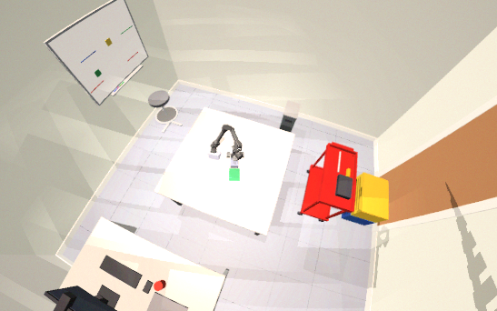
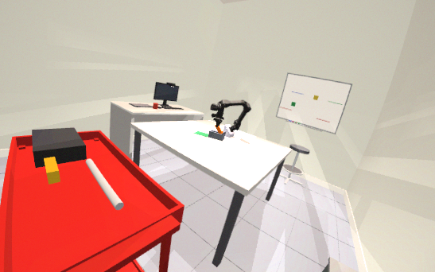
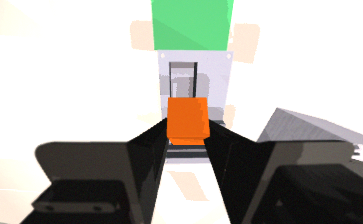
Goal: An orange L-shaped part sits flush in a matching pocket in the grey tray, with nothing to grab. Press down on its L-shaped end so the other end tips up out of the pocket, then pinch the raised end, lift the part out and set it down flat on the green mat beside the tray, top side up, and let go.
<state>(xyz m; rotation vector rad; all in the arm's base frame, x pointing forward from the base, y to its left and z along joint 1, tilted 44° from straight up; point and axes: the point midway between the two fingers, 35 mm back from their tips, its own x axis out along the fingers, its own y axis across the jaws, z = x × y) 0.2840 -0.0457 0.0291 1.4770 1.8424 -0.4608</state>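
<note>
The green mat is 14 cm to the right of my gripper tip, 13 cm below it and 3 cm ahead of it. The rest, counted from my gripper tip: orange L-shaped part: 3 cm to the left, 3 cm below, 2 cm behind.
</note>
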